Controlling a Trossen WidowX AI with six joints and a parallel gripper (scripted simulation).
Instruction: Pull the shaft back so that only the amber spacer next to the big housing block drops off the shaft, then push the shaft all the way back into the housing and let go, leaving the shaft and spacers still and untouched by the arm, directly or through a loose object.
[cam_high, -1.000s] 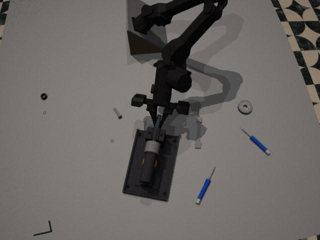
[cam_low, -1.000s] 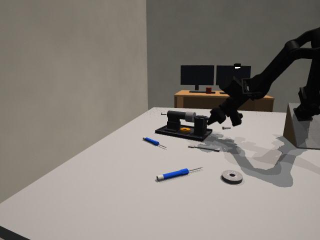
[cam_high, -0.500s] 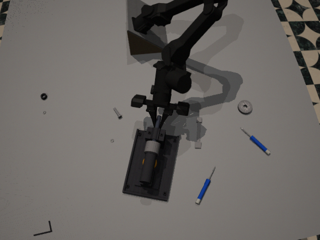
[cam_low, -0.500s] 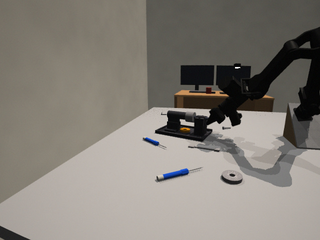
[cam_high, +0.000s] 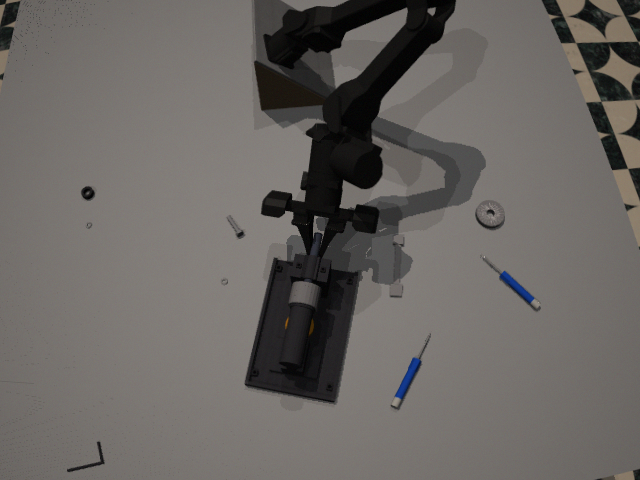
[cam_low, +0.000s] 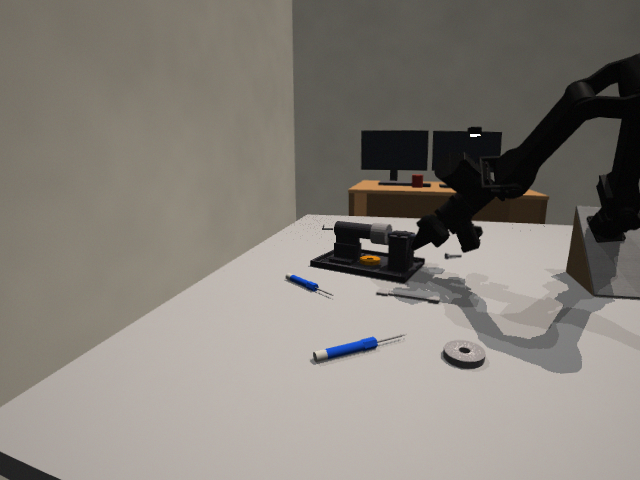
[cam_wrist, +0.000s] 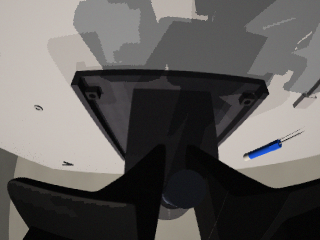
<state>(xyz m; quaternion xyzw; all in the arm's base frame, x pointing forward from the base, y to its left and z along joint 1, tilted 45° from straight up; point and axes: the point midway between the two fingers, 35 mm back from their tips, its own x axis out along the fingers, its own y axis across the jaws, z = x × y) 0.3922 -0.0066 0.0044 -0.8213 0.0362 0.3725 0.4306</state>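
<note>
My hand is 70 mm short of the shaft and 30 mm to the left of it. Also, from my hand: bolt (90 mm behind, 130 mm to the right, 80 mm below); then amber spacer (120 mm ahead, 50 mm to the right, 70 mm below); then grey bar (40 mm ahead, 130 mm to the left, 80 mm below).
</note>
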